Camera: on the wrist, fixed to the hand. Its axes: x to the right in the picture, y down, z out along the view.
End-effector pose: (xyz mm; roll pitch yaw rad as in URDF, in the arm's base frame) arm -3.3 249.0 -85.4 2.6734 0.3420 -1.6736
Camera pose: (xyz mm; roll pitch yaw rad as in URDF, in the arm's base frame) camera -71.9 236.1 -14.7 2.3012 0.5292 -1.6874
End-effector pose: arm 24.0 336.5 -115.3 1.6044 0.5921 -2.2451
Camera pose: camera 18.9 278.8 -34.6 1.1112 0.6610 -2.4607
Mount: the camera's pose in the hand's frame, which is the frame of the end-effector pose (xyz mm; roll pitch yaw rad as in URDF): -5.0 92.8 -35.2 -0.3599 -0.1723 -0.0745
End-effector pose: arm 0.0 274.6 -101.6 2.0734 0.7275 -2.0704
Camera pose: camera -41.7 227.1 -24.9 1.5786 0.8680 -2.2491
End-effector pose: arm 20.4 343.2 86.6 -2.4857 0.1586 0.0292
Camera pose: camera 13.7 248.0 59.1 -2.8179 0.2477 0.1978
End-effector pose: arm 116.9 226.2 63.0 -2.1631 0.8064 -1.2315
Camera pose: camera 25.6 241.5 26.9 -2.3304 0.8231 -0.9587
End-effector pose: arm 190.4 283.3 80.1 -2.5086 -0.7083 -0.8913
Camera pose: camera 124.5 212.7 56.7 -2.9949 -0.6030 -0.6951
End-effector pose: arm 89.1 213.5 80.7 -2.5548 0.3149 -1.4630
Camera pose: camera -8.4 214.6 61.3 -2.8600 0.4131 -1.2918
